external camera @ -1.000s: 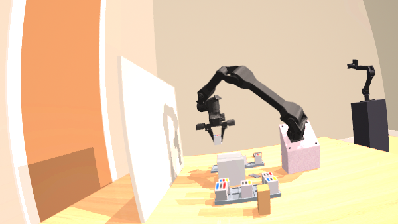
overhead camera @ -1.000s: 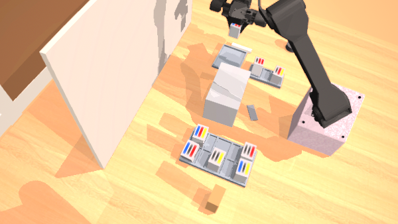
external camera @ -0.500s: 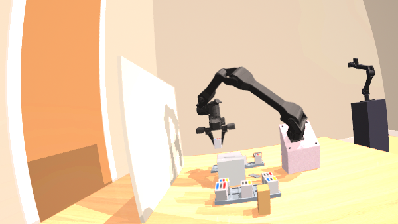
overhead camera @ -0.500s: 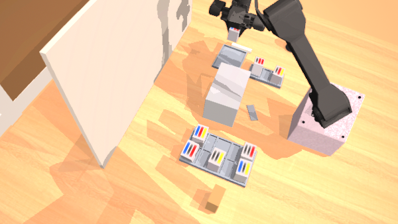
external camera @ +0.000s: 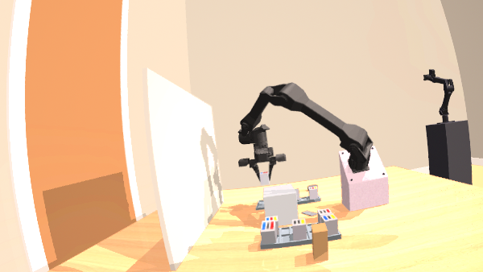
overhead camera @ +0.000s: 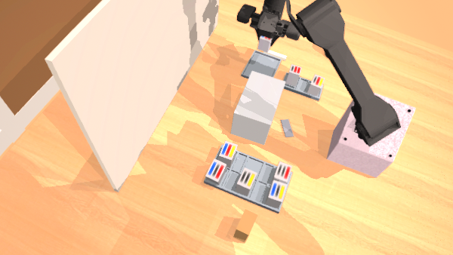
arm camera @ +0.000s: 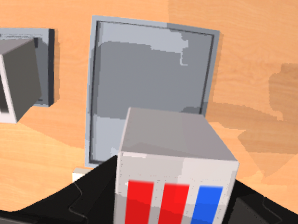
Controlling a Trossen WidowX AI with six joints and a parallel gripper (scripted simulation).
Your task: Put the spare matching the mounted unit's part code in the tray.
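The grey tray is 10 cm below my gripper tip and 1 cm behind it. The rest, counted from my gripper tip: white mounted unit: 21 cm to the left, 5 cm below, 4 cm behind; small rack: 15 cm behind, 9 cm below, 4 cm to the left; black puck: 22 cm behind, 16 cm to the right, 9 cm below.
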